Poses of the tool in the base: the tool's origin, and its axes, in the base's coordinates. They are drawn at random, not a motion.
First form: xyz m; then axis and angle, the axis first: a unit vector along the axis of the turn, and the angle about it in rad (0 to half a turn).
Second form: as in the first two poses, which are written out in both.
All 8 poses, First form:
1: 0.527 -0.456 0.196 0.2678 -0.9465 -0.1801 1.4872
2: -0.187 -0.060 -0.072 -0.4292 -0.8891 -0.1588 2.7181
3: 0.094 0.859 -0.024 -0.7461 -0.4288 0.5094 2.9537
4: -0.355 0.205 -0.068 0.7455 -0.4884 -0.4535 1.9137
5: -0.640 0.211 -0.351 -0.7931 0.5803 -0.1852 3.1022
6: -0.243 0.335 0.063 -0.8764 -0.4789 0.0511 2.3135
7: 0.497 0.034 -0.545 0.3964 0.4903 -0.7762 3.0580
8: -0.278 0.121 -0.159 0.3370 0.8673 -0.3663 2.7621
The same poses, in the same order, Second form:
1: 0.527 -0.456 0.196 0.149 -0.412 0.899 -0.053 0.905 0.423
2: -0.187 -0.060 -0.072 -0.559 0.664 0.496 0.795 0.600 0.094
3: 0.094 0.859 -0.024 0.121 0.729 -0.673 0.539 -0.618 -0.572
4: -0.355 0.205 -0.068 0.406 -0.914 0.008 -0.059 -0.017 0.998
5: -0.640 0.211 -0.351 0.258 -0.927 0.271 -0.913 -0.326 -0.246
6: -0.243 0.335 0.063 0.611 0.741 0.278 0.666 -0.292 -0.687
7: 0.497 0.034 -0.545 -0.683 0.323 -0.655 0.453 -0.517 -0.727
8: -0.278 0.121 -0.159 -0.710 0.428 -0.559 0.699 0.522 -0.488
